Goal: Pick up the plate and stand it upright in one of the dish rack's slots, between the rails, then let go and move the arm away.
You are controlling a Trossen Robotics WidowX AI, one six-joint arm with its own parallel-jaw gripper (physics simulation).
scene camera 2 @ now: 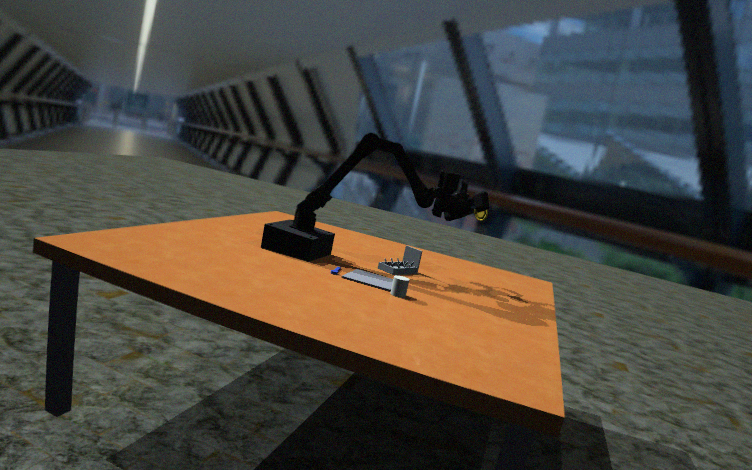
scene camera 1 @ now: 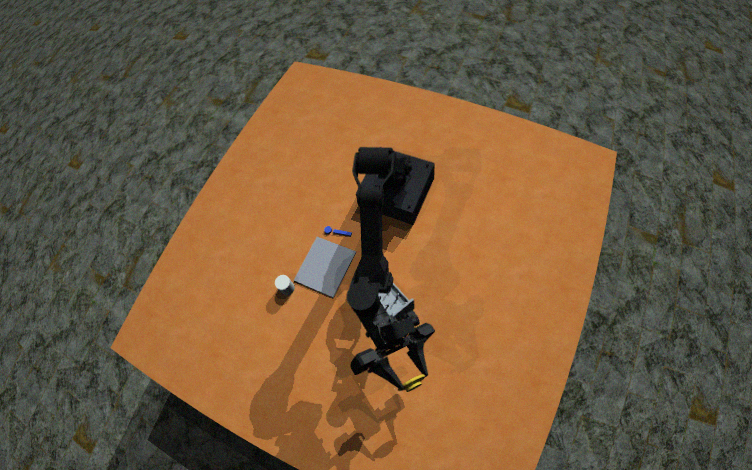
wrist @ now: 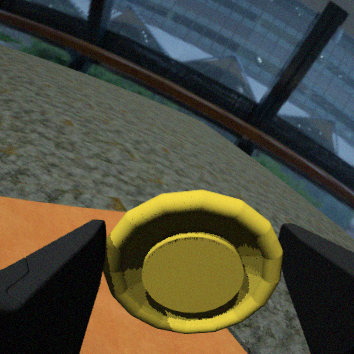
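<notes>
The yellow round plate (scene camera 1: 413,382) (scene camera 2: 481,215) (wrist: 193,272) is held by its opposite edges between the two black fingers. My gripper (scene camera 1: 414,381) (scene camera 2: 481,212) (wrist: 194,235) is shut on the plate and holds it high above the table, with its underside or face toward the wrist camera. In scene camera 2 the plate looks roughly upright. The grey dish rack (scene camera 1: 396,303) (scene camera 2: 398,271) stands on the table, with short pegs and one tall end panel. The arm partly hides it in scene camera 1, and the gripper is out beyond it, away from the arm's base.
A flat grey board (scene camera 1: 324,267) (scene camera 2: 367,279) lies beside the rack. A white cylinder (scene camera 1: 283,284) (scene camera 2: 399,286) stands at the board's outer corner. A small blue object (scene camera 1: 341,232) (scene camera 2: 336,270) lies near the board. The orange table (scene camera 1: 499,221) (scene camera 2: 221,288) carries the arm's black base (scene camera 1: 413,188) (scene camera 2: 296,239).
</notes>
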